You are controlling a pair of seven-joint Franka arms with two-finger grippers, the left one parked.
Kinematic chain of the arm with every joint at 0, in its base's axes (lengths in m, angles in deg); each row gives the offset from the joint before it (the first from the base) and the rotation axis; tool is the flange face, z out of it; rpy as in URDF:
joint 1: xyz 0 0 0.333 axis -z
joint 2: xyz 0 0 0 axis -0.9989 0.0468 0
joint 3: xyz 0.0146 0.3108 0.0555 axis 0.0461 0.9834 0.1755
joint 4: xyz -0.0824 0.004 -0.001 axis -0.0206 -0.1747 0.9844
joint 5: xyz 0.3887 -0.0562 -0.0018 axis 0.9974 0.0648 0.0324
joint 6: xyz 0 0 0 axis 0.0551 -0.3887 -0.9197
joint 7: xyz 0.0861 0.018 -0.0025 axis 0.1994 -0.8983 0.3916
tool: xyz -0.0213 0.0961 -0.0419 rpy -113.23 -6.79 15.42
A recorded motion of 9 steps. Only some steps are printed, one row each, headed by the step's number.
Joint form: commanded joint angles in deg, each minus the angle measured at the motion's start. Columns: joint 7, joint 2, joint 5, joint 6, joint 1, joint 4, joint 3.
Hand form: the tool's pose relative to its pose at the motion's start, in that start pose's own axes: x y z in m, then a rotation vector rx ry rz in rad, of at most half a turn. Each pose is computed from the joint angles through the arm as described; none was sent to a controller.
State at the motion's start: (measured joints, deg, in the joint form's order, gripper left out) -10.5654 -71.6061 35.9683 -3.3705 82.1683 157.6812 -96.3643
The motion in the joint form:
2: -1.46 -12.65 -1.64 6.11 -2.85 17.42 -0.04
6: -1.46 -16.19 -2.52 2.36 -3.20 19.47 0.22
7: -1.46 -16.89 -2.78 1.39 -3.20 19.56 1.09
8: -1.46 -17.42 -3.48 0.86 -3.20 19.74 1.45
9: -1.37 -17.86 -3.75 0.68 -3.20 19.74 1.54
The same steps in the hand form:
2: -0.0559 -0.0114 0.0148 -0.0033 0.0204 -0.0168
6: -0.0837 -0.0114 0.0076 -0.0150 -0.0191 -0.0268
7: -0.0904 -0.0182 0.0043 -0.0221 -0.0252 -0.0411
8: -0.0948 -0.0194 0.0023 -0.0349 -0.0275 -0.0452
9: -0.0979 -0.0192 -0.0009 -0.0389 -0.0228 -0.0476

